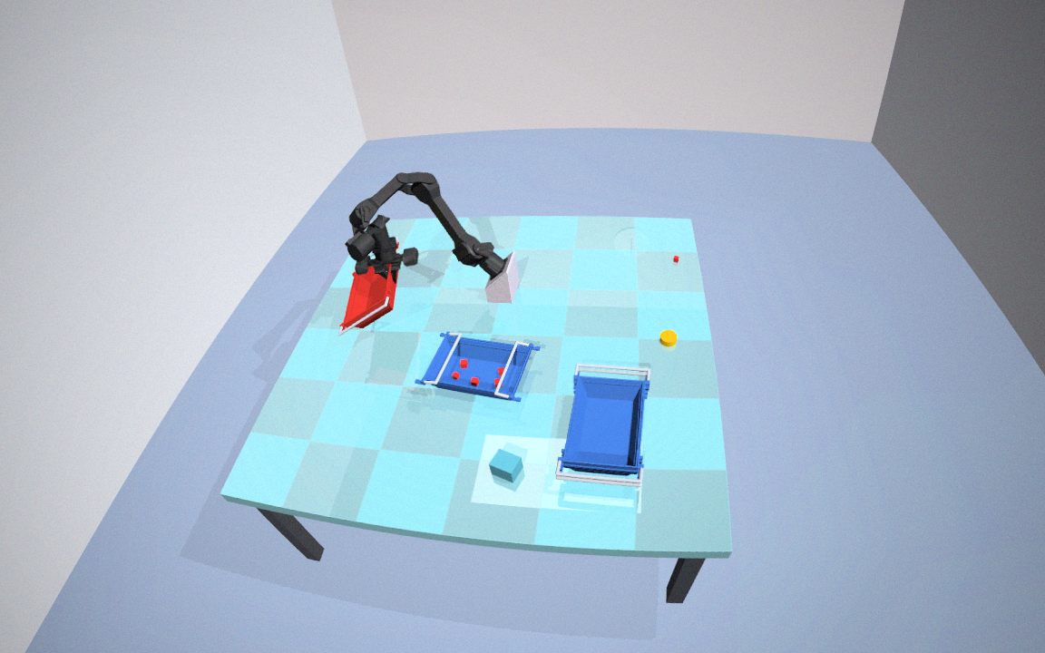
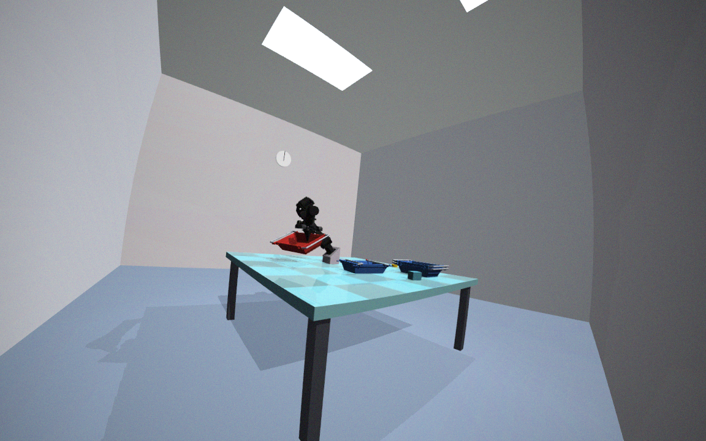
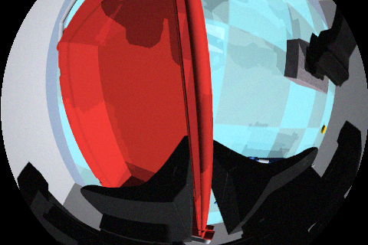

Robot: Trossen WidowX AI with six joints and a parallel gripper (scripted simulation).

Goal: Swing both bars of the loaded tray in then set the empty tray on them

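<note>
Now: gripper tip 2 cm short of the red tray and 7 cm to the left of it. The rest, counted from my gripper tip: yellow disc: 1 cm behind, 81 cm to the left, 14 cm below; then teal cube: 47 cm ahead, 46 cm to the left, 13 cm below; then small red block: 40 cm behind, 83 cm to the left, 15 cm below.
</note>
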